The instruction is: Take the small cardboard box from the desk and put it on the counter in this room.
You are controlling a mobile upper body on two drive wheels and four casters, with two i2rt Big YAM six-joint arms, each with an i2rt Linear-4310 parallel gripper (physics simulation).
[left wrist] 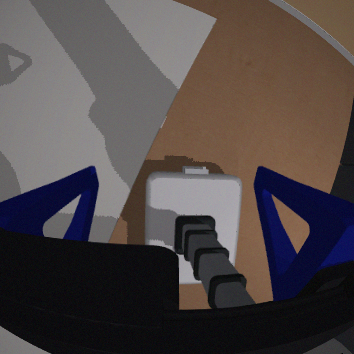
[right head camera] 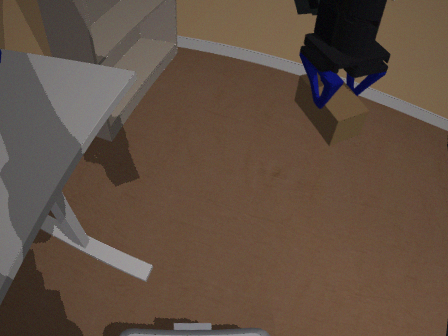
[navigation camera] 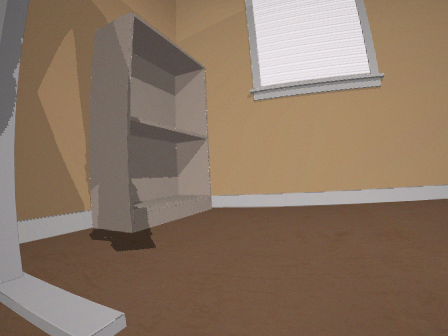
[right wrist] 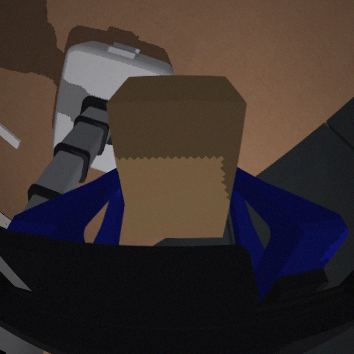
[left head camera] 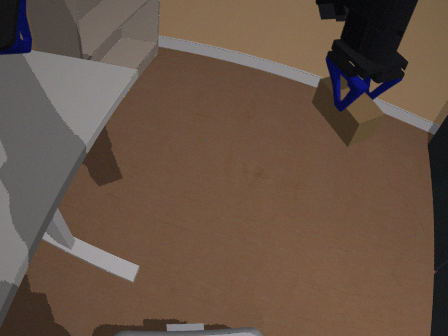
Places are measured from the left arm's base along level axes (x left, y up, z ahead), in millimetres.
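Pixels of known places: left gripper, between the fingertips: [left wrist: 175,174]; right gripper, between the fingertips: [right head camera: 334,100] [right wrist: 176,174] [left head camera: 352,103].
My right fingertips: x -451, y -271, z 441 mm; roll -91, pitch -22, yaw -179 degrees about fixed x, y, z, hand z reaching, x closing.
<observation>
For each thing: its top centre in the pictures, then the offset to it from my right fingertips. "pt": a spot on its surface instead. Level surfaces: height alone.
- small cardboard box, centre of its top: [right wrist: 176,185] [right head camera: 335,92] [left head camera: 353,95] dx +1, dy +14, dz +3 mm
- white-grey desk, height of its surface: dy -189 mm
- window, a spot on its surface: [navigation camera: 310,45] pt dx -449, dy -24, dz +1405 mm
The small cardboard box [left head camera: 335,112] [right head camera: 317,112] [right wrist: 175,130] is held by my right gripper [left head camera: 356,102] [right head camera: 338,100] [right wrist: 176,174], whose blue fingers are shut on its sides. The box hangs in the air over the brown floor, to the right of the desk and apart from it. My left gripper [left wrist: 175,174] is open with nothing between its fingers; part of it also shows at the upper left edge of the left head camera view. The white-grey desk [left head camera: 45,110] [right head camera: 40,115] [left wrist: 55,120] fills the left side of these views. I cannot make out a counter in any view.
A beige bookshelf [navigation camera: 110,125] stands against the wall beyond the desk. The desk's white foot [left head camera: 105,260] [right head camera: 120,257] [navigation camera: 65,305] reaches over the floor. A dark surface [left head camera: 441,200] lies along the right edge. A window [navigation camera: 310,45] is in the far wall. My white base [left wrist: 195,195] shows below.
</observation>
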